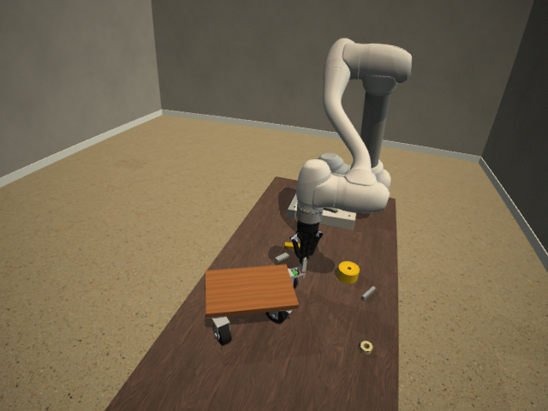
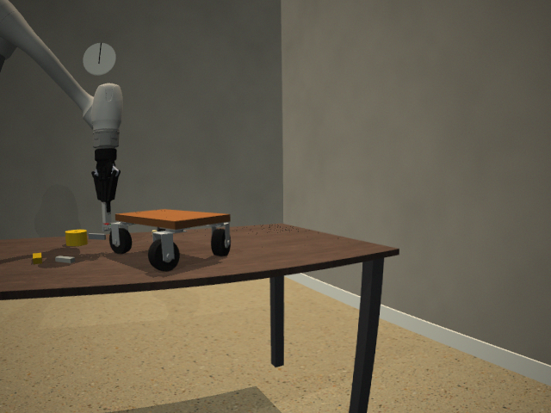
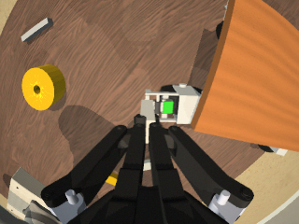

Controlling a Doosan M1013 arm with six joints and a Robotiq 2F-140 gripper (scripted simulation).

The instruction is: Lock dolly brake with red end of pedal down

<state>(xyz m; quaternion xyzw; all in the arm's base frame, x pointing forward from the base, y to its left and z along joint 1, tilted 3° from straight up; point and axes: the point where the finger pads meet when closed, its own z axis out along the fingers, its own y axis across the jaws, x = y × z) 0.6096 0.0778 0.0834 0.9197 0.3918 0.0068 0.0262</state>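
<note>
Now: hand 10 mm short of the brake pedal, 10 mm to the left of it and 40 mm above it. Also, from my hand: grey block (70 mm behind, 260 mm to the left, 120 mm below); yellow cylinder (140 mm behind, 160 mm to the left, 100 mm below).
</note>
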